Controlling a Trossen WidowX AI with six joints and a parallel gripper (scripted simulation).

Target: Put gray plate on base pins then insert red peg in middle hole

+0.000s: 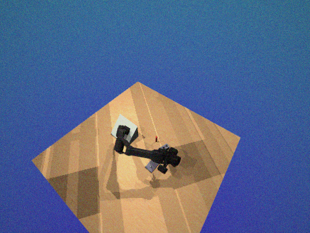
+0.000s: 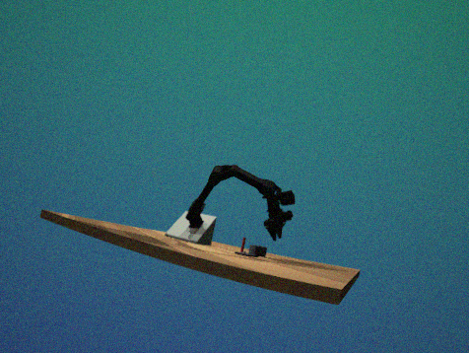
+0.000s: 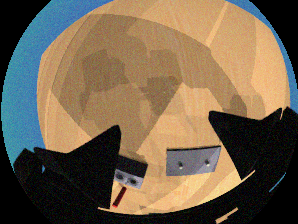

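My gripper tip is now 120 mm past the gray plate, 110 mm to the right of it and 60 mm above it. From my gripper tip the other things lie so: dark base (120 mm behind, 90 mm below, 50 mm to the right); red peg (220 mm behind, 140 mm to the left, 60 mm below).
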